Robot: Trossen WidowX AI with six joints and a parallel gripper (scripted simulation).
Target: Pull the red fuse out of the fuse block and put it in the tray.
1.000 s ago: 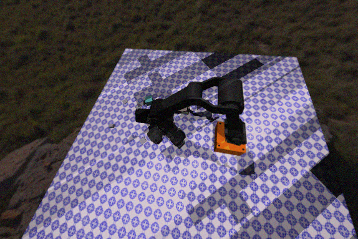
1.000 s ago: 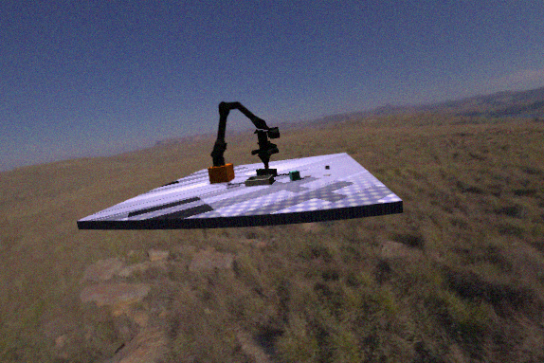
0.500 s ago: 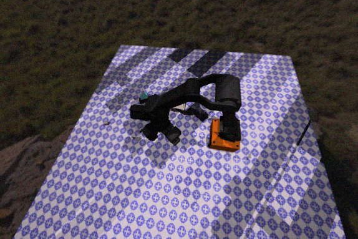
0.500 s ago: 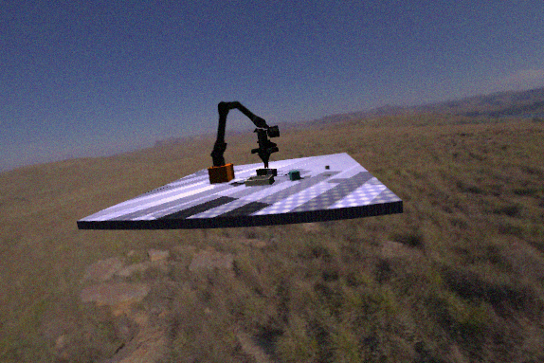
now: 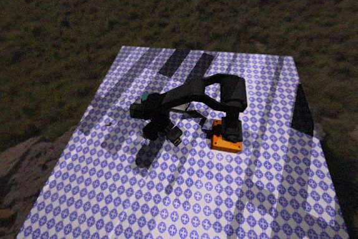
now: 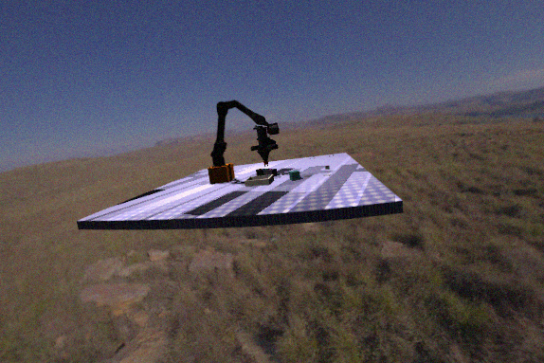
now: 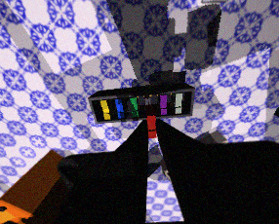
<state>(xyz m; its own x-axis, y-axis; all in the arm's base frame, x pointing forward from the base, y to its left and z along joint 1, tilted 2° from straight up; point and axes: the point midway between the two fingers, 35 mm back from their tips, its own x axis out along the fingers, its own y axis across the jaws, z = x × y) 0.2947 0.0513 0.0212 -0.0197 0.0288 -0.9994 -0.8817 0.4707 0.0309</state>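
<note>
The grey tray is 2 cm ahead of my gripper tip, 19 cm to the right of it and 8 cm below it. From my gripper tip the other things lie so: blue fuse (4 cm behind, 2 cm to the left, 6 cm below); purple fuse (2 cm ahead, 1 cm to the right, 6 cm below); red fuse (1 cm below).
</note>
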